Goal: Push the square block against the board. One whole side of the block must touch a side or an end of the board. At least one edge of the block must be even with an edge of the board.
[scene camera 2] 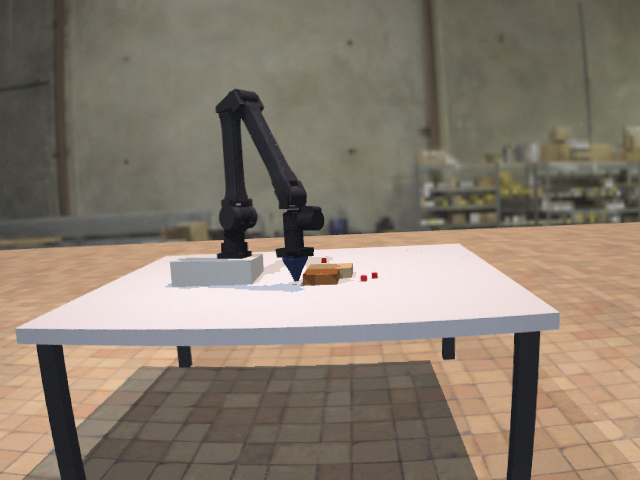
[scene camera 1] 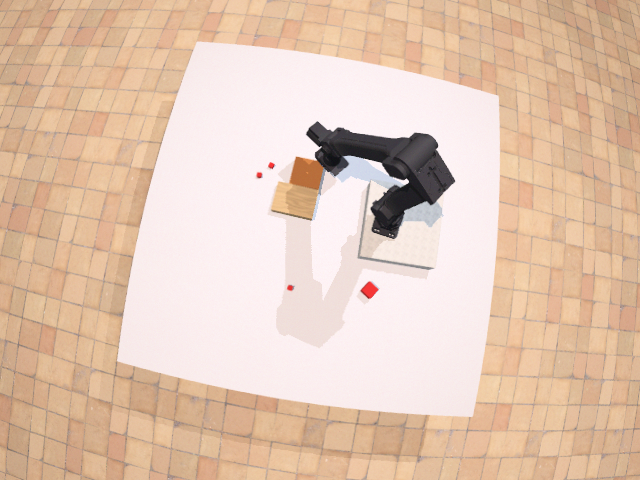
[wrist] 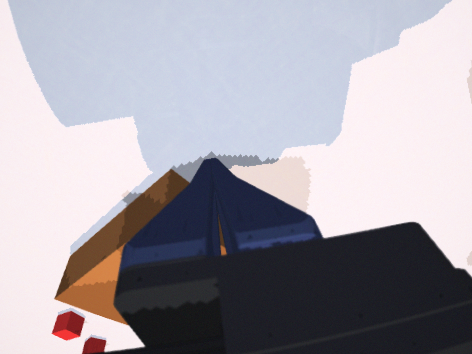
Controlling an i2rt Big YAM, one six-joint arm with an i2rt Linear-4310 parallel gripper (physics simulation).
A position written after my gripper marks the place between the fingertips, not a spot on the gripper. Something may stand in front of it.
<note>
My gripper (scene camera 2: 296, 281) is shut, holding nothing. Also in view: an orange square block (scene camera 1: 306, 172). A light wooden board (scene camera 1: 293, 200) rests on the table.
The orange square block shows as well in the wrist view (wrist: 89, 281). My gripper also shows in the wrist view (wrist: 211, 169). The wrist view misses the light wooden board, which is hidden by my gripper.
</note>
